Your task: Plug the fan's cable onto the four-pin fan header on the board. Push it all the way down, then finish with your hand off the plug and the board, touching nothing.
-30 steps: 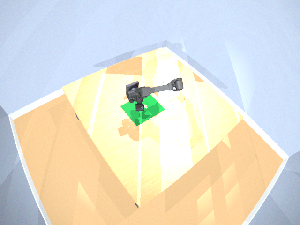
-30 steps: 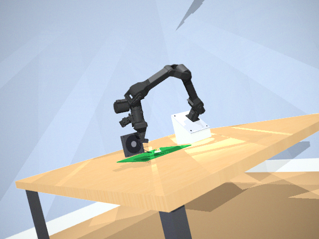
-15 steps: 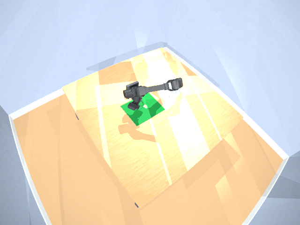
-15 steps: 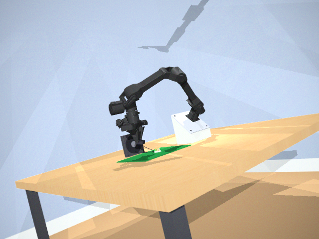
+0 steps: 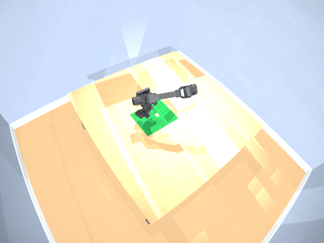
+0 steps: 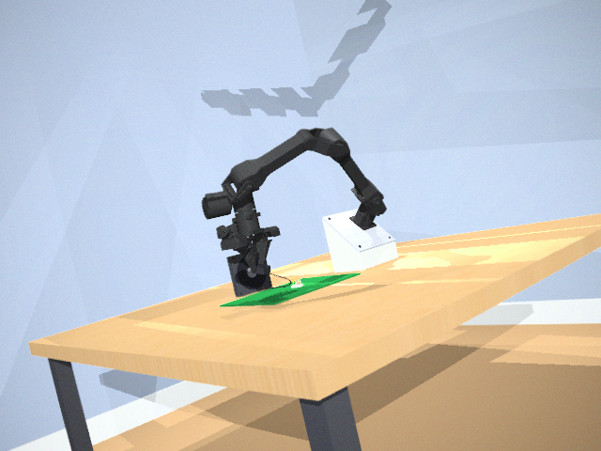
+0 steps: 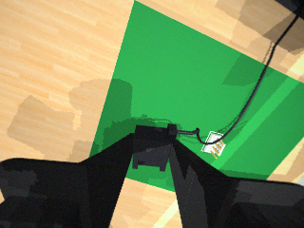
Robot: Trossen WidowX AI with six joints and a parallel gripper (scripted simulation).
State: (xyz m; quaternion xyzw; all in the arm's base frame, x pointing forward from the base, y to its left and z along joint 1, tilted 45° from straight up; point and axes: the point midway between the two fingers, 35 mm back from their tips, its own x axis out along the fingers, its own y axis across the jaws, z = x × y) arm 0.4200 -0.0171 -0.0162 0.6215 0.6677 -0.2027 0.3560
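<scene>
My gripper tip is 9 cm above the green board, 8 cm past it and 1 cm to the right of it. Also, from my gripper tip: white four-pin header: 11 cm behind, 8 cm below, 1 cm to the left; then black fan: 18 cm to the right, 11 cm behind, 2 cm below; then dark fan plug: 1 cm to the left.
</scene>
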